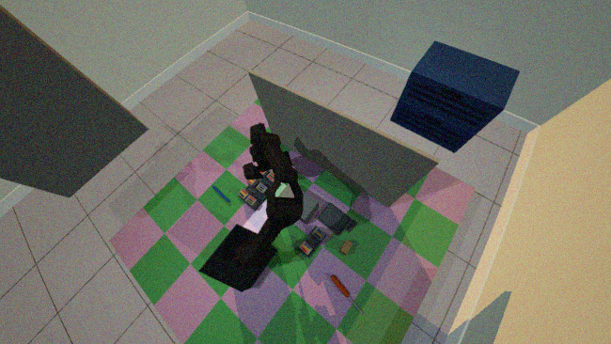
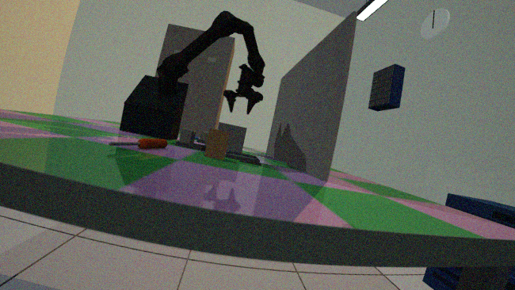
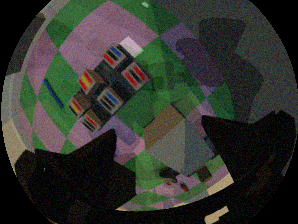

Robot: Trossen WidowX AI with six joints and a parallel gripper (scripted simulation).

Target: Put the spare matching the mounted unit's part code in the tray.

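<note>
Now: gripper tip 6 cm past the spare block, 6 cm to the right of it and 13 cm above it. Also, from my gripper tip: mounted unit (3 cm behind, 12 cm to the right, 12 cm below); then tall grey panel (20 cm ahead, 15 cm to the right, 6 cm above); then flat dark tray (31 cm to the right, 17 cm below).
</note>
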